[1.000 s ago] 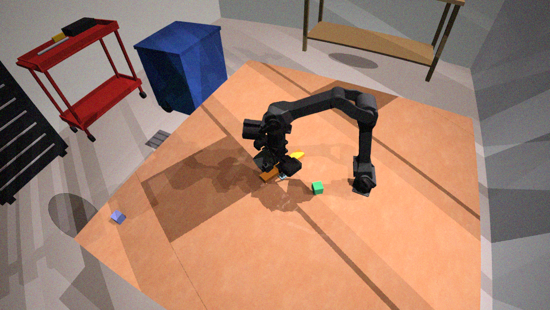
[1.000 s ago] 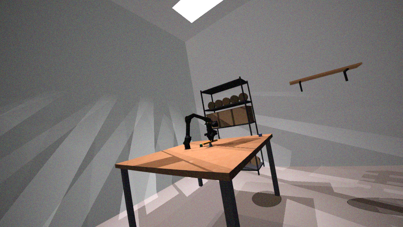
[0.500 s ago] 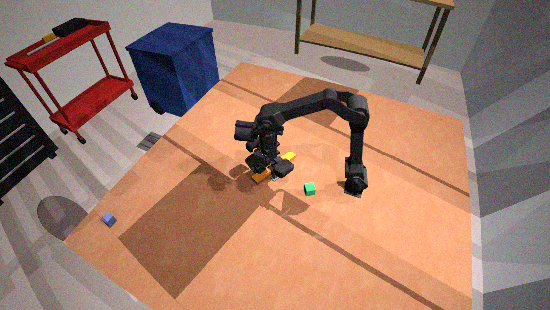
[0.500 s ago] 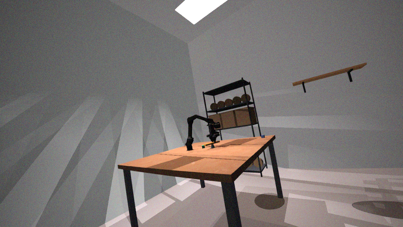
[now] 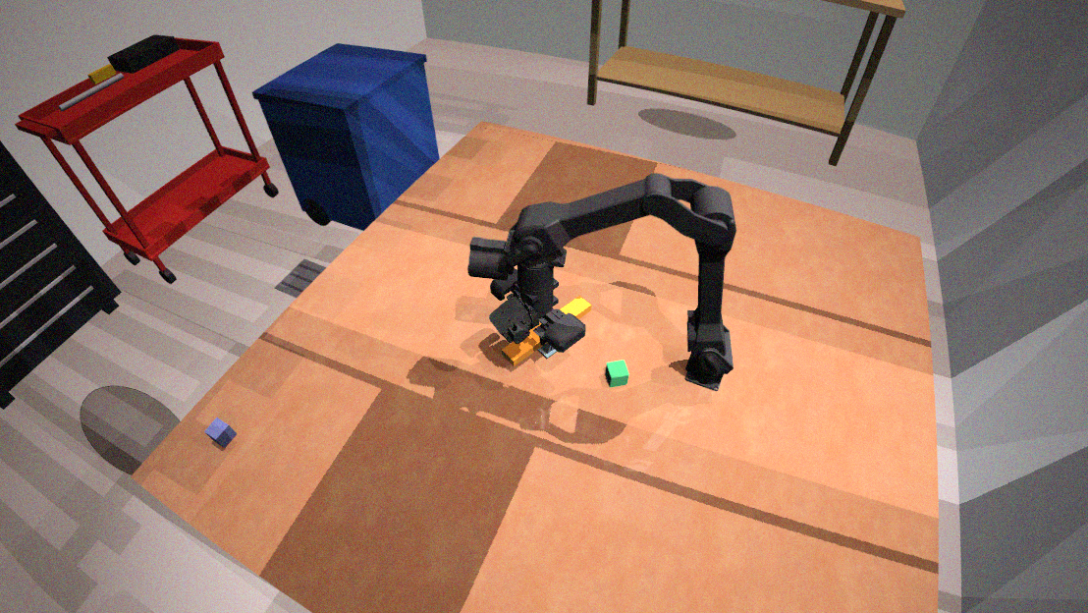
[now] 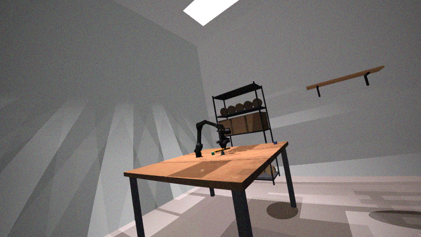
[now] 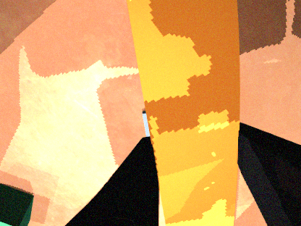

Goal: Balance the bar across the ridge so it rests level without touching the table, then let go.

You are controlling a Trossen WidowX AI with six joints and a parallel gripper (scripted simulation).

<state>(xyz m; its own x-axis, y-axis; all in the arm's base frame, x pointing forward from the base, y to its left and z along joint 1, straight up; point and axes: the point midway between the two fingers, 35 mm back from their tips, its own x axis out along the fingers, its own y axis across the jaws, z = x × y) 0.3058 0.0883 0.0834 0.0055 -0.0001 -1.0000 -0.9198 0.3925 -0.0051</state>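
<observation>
Now: the yellow-orange bar 1 cm behind my gripper tip and 3 cm to the right of it. The rest, counted from my gripper tip: green cube (16 cm behind, 1 cm to the right, 3 cm below); then purple cube (43 cm ahead, 41 cm to the left, 3 cm below).
</observation>
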